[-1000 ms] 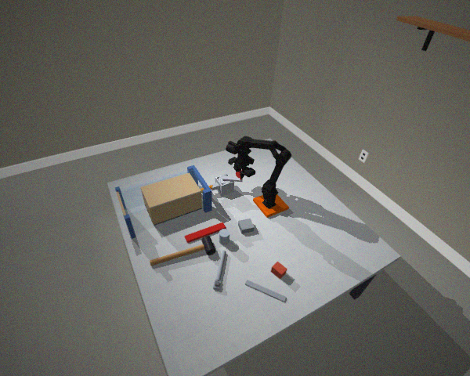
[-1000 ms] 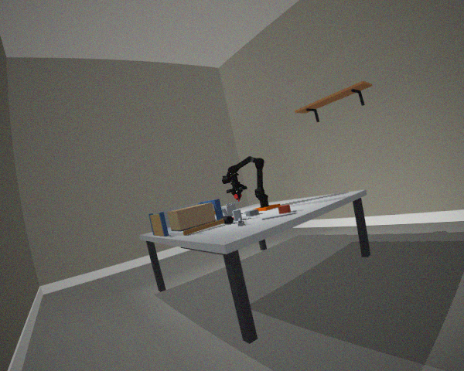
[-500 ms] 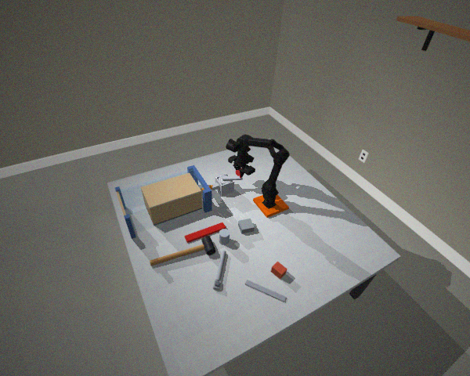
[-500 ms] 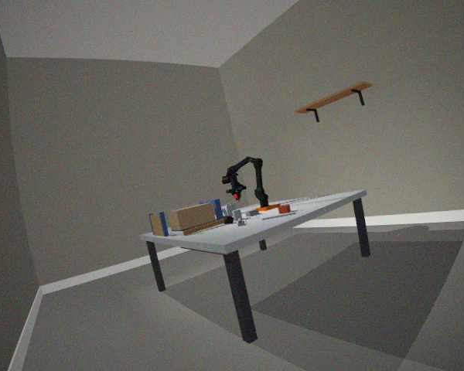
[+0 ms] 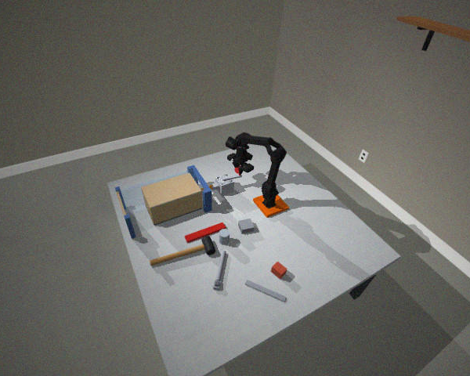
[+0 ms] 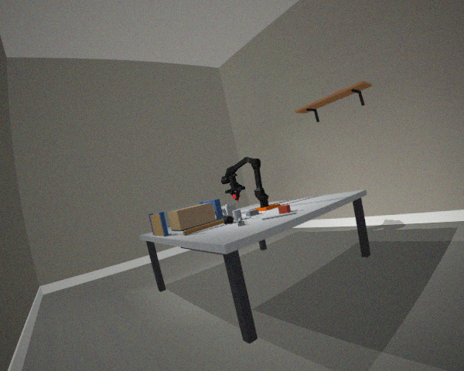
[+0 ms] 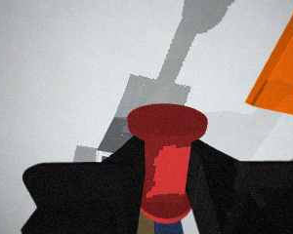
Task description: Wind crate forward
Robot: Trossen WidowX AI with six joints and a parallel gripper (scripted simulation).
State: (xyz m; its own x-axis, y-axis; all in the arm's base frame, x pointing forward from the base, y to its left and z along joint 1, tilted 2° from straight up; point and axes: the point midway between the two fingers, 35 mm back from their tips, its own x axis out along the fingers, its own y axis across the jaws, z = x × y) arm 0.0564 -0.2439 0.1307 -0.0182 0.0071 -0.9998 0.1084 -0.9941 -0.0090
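Right now my gripper tip is 4 cm short of the grey crank arm, 1 cm to the left of it and 1 cm above it. Round my gripper tip: red knob (2 cm above); then grey winch (8 cm below, 8 cm ahead, 3 cm to the right); then grey block (31 cm to the left, 17 cm ahead, 10 cm below).
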